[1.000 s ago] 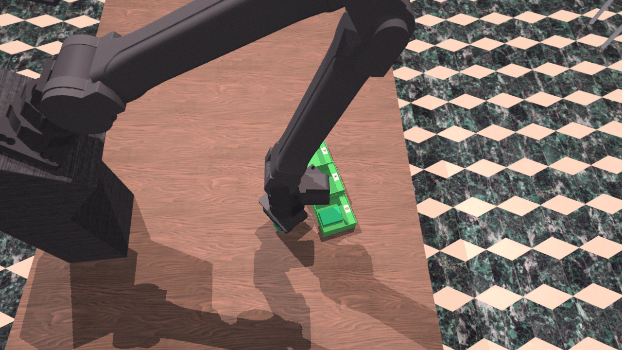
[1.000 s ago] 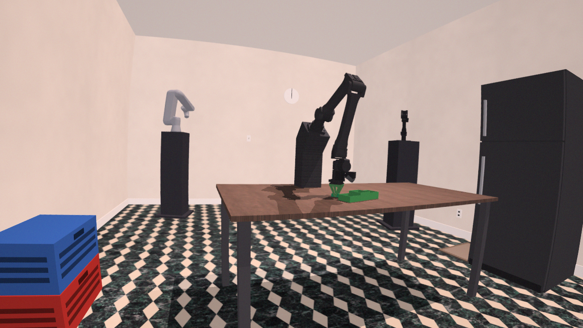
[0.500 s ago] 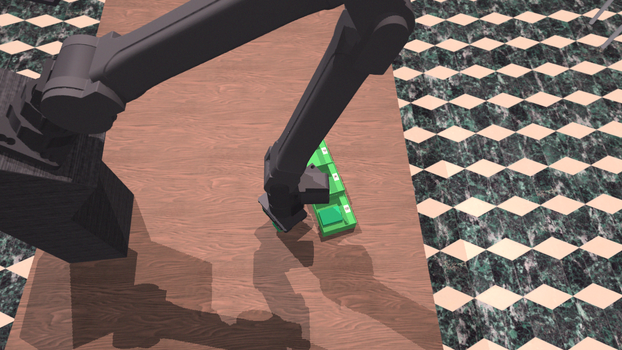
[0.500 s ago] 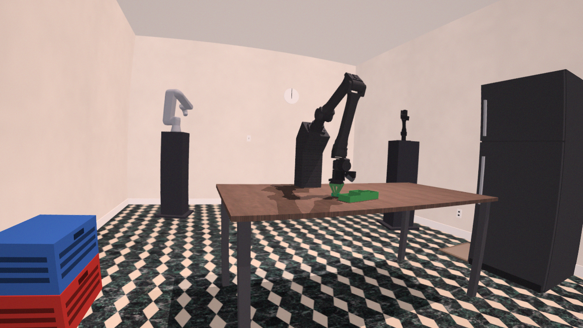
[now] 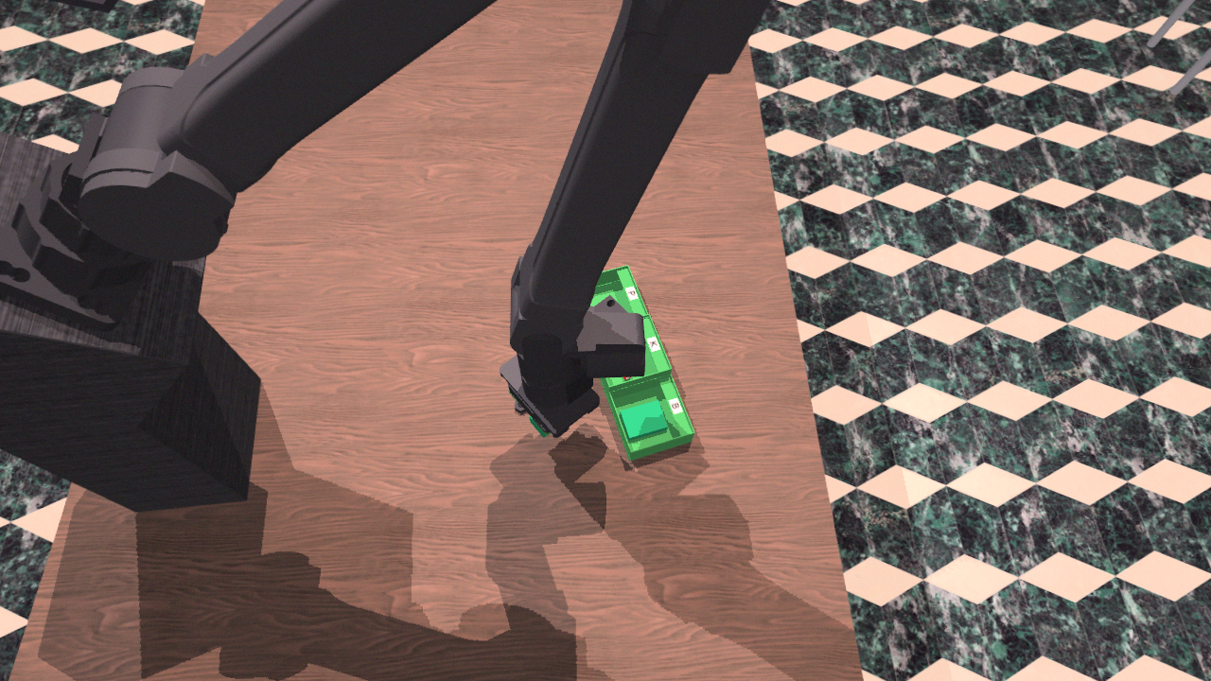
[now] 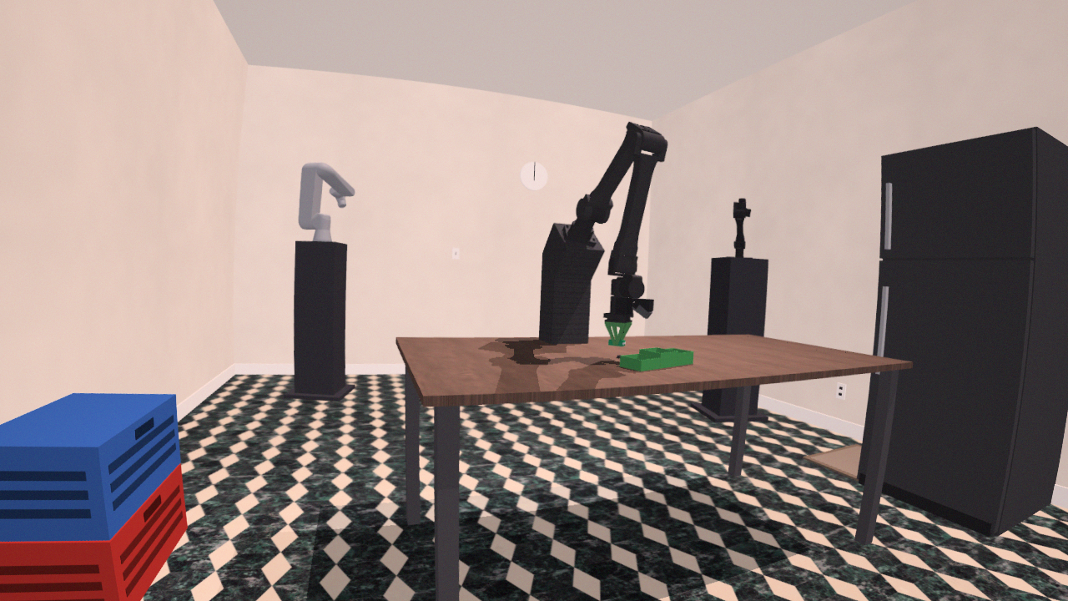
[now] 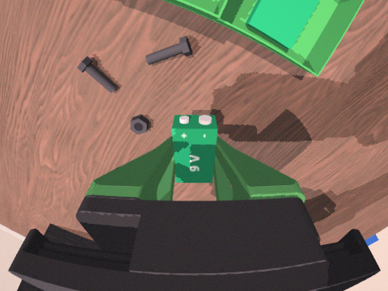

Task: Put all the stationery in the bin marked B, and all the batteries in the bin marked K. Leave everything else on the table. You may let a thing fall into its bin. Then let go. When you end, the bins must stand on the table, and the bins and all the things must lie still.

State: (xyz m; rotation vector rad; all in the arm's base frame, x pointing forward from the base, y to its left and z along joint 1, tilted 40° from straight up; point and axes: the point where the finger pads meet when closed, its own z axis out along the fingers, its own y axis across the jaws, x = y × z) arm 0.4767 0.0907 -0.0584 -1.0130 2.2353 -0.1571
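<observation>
My gripper is now 70 mm short of the joined green bins, 110 mm to the right of it and 40 mm above it. The rest, counted from my hand: green 9V battery 10 mm ahead, 10 mm to the left; black nut 50 mm behind, 20 mm to the left, 50 mm below; flat green pad 110 mm ahead, 40 mm to the left, 50 mm below.
</observation>
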